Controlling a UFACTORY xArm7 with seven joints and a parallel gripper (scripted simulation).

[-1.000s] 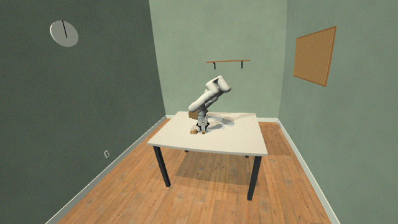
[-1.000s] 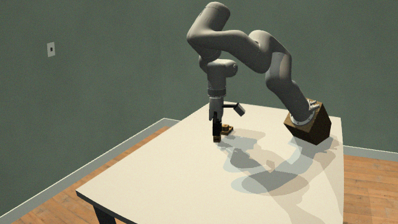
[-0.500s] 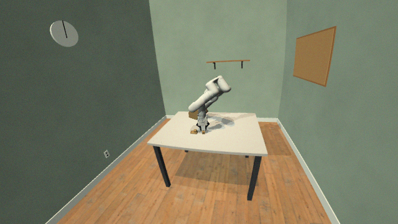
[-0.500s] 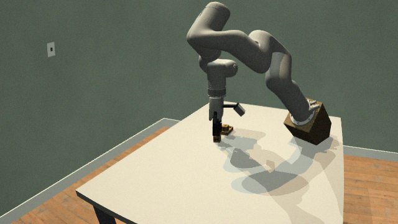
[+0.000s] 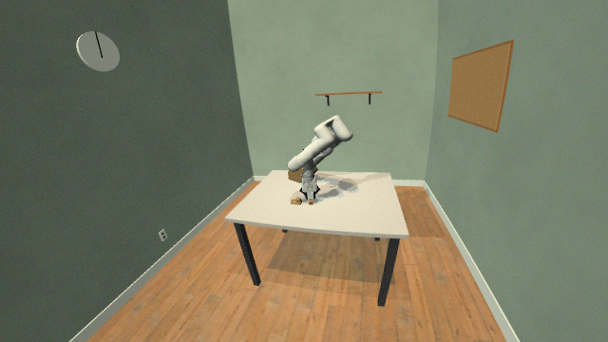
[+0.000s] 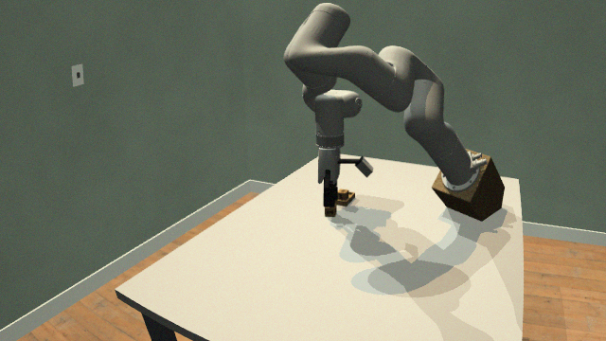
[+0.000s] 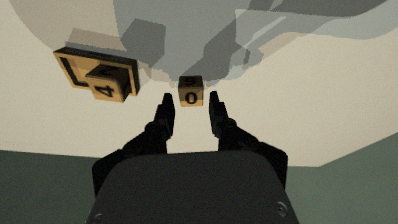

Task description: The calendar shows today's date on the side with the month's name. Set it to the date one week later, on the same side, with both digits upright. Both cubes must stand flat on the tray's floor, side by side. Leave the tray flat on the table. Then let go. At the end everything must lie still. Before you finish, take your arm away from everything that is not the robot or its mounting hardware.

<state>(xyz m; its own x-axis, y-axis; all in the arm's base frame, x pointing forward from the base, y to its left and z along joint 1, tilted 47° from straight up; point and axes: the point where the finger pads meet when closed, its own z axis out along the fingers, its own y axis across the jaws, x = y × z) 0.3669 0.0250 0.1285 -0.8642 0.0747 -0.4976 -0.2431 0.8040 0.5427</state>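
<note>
Now: the digit cube 4 cm below my hand. Also, from my hand: wooden calendar tray: 11 cm to the right, 5 cm below.
</note>
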